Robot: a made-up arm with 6 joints. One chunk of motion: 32 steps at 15 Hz.
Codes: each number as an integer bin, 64 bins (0 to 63) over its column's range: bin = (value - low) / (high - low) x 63, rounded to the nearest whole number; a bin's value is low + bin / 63 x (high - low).
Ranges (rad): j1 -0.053..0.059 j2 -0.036..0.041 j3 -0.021..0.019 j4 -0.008..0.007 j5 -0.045..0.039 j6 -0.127..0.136
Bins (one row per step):
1: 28 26 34 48 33 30
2: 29 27 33 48 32 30
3: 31 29 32 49 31 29
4: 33 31 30 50 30 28
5: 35 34 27 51 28 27
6: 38 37 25 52 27 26
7: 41 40 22 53 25 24
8: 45 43 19 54 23 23
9: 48 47 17 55 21 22
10: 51 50 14 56 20 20
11: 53 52 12 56 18 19
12: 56 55 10 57 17 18
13: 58 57 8 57 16 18
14: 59 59 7 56 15 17
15: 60 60 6 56 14 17
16: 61 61 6 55 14 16
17: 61 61 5 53 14 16
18: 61 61 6 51 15 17
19: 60 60 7 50 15 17
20: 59 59 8 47 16 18
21: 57 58 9 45 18 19
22: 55 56 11 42 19 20
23: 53 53 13 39 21 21
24: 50 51 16 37 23 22
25: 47 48 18 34 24 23
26: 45 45 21 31 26 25
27: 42 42 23 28 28 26
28: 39 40 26 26 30 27
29: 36 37 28 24 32 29
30: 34 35 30 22 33 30
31: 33 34 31 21 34 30
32: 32 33 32 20 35 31
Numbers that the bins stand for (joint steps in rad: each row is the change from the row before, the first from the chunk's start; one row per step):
1: -0.00322 -0.00422 0.00059 0.00343 -0.00100 -0.00176
2: -0.00144 -0.00300 -0.00005 0.00343 -0.00233 -0.00176
3: 0.00211 -0.00056 -0.00068 0.00367 -0.00367 -0.00594
4: 0.00567 0.00189 -0.00195 0.00390 -0.00500 -0.01011
5: 0.00922 0.00556 -0.00386 0.00414 -0.00767 -0.01429
6: 0.01456 0.00922 -0.00513 0.00438 -0.00900 -0.01846
7: 0.01989 0.01289 -0.00703 0.00462 -0.01167 -0.02681
8: 0.02700 0.01656 -0.00894 0.00486 -0.01433 -0.03098
9: 0.03233 0.02144 -0.01021 0.00510 -0.01700 -0.03516
10: 0.03767 0.02511 -0.01211 0.00533 -0.01833 -0.04351
11: 0.04122 0.02756 -0.01338 0.00533 -0.02100 -0.04768
12: 0.04656 0.03122 -0.01465 0.00557 -0.02233 -0.05186
13: 0.05011 0.03367 -0.01592 0.00557 -0.02367 -0.05186
14: 0.05189 0.03611 -0.01656 0.00533 -0.02500 -0.05603
15: 0.05367 0.03733 -0.01719 0.00533 -0.02633 -0.05603
16: 0.05544 0.03856 -0.01719 0.00510 -0.02633 -0.06021
17: 0.05544 0.03856 -0.01783 0.00462 -0.02633 -0.06021
18: 0.05544 0.03856 -0.01719 0.00414 -0.02500 -0.05603
19: 0.05367 0.03733 -0.01656 0.00390 -0.02500 -0.05603
20: 0.05189 0.03611 -0.01592 0.00319 -0.02367 -0.05186
21: 0.04833 0.03489 -0.01529 0.00271 -0.02100 -0.04768
22: 0.04478 0.03244 -0.01402 0.00200 -0.01967 -0.04351
23: 0.04122 0.02878 -0.01275 0.00129 -0.01700 -0.03933
24: 0.03589 0.02633 -0.01084 0.00081 -0.01433 -0.03516
25: 0.03056 0.02267 -0.00957 0.00010 -0.01300 -0.03098
26: 0.02700 0.01900 -0.00767 -0.00062 -0.01033 -0.02263
27: 0.02167 0.01533 -0.00640 -0.00133 -0.00767 -0.01846
28: 0.01633 0.01289 -0.00449 -0.00181 -0.00500 -0.01429
29: 0.01100 0.00922 -0.00322 -0.00229 -0.00233 -0.00594
30: 0.00744 0.00678 -0.00195 -0.00276 -0.00100 -0.00176
31: 0.00567 0.00556 -0.00132 -0.00300 0.00033 -0.00176
32: 0.00389 0.00433 -0.00068 -0.00324 0.00167 0.00241

